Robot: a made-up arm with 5 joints.
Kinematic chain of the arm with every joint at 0, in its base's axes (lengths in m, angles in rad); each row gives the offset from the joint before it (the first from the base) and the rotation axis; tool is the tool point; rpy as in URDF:
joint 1: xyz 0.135 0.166 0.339 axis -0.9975 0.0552 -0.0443
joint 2: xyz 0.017 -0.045 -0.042 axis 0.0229 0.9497 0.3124
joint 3: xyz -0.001 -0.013 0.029 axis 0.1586 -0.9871 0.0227
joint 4: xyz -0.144 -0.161 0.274 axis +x
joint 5: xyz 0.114 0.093 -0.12 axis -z
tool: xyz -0.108 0.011 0.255 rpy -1.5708 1.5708 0
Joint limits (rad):
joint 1: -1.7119..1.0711
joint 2: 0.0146..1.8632
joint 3: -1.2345..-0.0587
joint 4: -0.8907..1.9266
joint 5: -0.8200..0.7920
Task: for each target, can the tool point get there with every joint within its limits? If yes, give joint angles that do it. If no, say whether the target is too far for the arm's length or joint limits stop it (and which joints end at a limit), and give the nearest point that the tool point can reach.
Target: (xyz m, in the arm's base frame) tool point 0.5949 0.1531 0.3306
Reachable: yes | joints 0.4478 1.6046 -0.2246 -0.3087 -0.5630
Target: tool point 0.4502 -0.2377 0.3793
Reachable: yes | joints -0.9742 0.4602 -0.4956 0.8092 -0.3469
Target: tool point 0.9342 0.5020 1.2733
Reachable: no: too far | nearest point 0.5103 0.2967 0.7708 | short by 0.689 m
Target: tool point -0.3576 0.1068 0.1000
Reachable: no: joint limits stop it (at a limit: joint 1, joint 2, joint 3, joint 4) | nearest point 0.0383 -0.0908 0.2514 | short by 0.468 m
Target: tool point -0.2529 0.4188 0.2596
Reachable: no: joint limits stop it (at a limit: joint 1, joint 2, joint 3, joint 4) | nearest point 0.0654 0.3691 0.4675 | short by 0.383 m
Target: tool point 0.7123 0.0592 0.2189
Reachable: yes | joints 0.1170 1.1754 -0.8501 1.3802 0.6323
